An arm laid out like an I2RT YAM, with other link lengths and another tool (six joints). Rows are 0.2 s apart.
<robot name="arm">
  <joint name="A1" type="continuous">
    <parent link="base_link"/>
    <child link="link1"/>
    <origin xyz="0 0 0.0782"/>
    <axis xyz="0 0 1"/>
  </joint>
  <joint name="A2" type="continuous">
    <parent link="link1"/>
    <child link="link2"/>
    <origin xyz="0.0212 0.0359 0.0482"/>
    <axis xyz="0 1 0"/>
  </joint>
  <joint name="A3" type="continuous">
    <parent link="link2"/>
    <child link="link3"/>
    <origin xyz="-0.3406 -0.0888 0"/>
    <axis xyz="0 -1 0"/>
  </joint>
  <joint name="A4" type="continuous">
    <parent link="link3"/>
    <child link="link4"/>
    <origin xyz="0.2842 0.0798 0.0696"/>
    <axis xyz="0 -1 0"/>
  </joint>
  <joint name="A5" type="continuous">
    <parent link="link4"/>
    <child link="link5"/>
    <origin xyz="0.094 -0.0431 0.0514"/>
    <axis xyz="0 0 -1"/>
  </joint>
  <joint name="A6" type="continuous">
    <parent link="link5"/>
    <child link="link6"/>
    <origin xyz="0.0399 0 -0.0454"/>
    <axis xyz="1 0 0"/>
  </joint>
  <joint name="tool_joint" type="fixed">
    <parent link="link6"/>
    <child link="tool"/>
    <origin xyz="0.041 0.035 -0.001" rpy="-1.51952 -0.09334 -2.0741"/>
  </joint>
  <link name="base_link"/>
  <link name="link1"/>
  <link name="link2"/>
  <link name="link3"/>
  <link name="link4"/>
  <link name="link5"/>
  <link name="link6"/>
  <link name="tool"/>
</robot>
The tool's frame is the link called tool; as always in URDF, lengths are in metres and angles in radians. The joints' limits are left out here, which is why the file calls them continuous.
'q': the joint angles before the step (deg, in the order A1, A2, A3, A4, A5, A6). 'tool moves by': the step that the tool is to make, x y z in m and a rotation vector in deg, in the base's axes. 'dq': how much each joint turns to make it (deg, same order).
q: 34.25, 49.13, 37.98, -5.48, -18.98, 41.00
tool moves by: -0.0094, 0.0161, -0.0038, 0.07, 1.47, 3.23
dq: 4.51, 0.81, -0.20, 0.30, 0.96, 1.33
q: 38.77, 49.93, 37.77, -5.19, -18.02, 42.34
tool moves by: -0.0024, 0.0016, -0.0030, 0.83, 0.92, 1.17
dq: 0.41, -0.02, -0.79, 0.90, -1.09, 0.99
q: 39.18, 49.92, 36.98, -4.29, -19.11, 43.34
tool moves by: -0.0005, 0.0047, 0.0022, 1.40, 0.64, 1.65
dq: 0.60, 0.79, 0.02, 1.57, -1.43, 1.19
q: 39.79, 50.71, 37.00, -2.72, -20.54, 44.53
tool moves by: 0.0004, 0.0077, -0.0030, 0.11, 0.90, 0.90
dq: 1.35, 1.27, -0.11, 1.05, 0.24, 0.82
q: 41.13, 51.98, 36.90, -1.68, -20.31, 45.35
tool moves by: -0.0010, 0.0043, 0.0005, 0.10, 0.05, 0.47
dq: 0.96, 0.48, 0.17, 0.43, 0.44, 0.26
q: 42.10, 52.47, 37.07, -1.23, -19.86, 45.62
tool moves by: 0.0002, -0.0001, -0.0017, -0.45, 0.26, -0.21
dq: 0.01, 0.01, -0.02, -0.50, 0.26, -0.09
